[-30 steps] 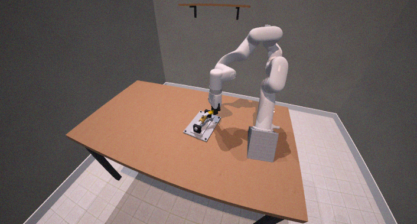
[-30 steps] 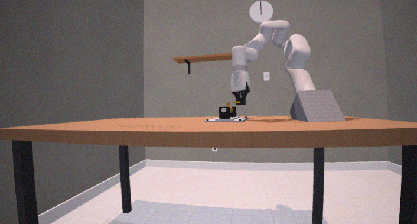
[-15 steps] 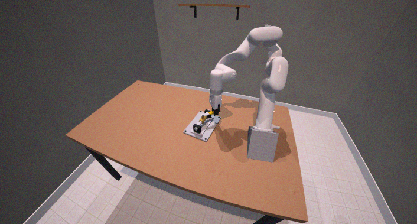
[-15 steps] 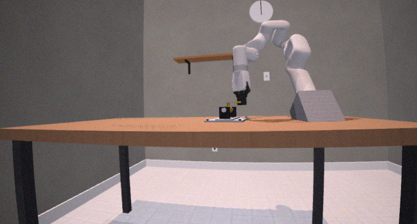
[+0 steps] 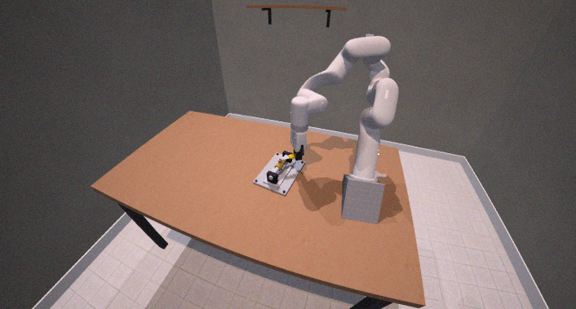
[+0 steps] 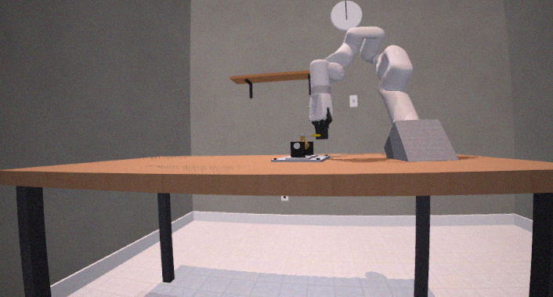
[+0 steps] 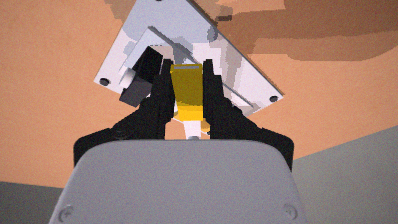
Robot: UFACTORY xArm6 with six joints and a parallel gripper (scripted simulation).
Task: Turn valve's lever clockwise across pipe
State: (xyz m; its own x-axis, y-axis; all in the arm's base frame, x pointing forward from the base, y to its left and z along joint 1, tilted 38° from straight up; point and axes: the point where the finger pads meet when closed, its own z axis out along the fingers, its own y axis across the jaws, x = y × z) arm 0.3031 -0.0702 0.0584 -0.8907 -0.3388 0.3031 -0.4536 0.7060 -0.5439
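Now: hand 40 mm short of the yellow lever and 20 mm to the right of it. The rest, counted from my hand: baseplate: 90 mm below, 80 mm ahead, 40 mm to the left.
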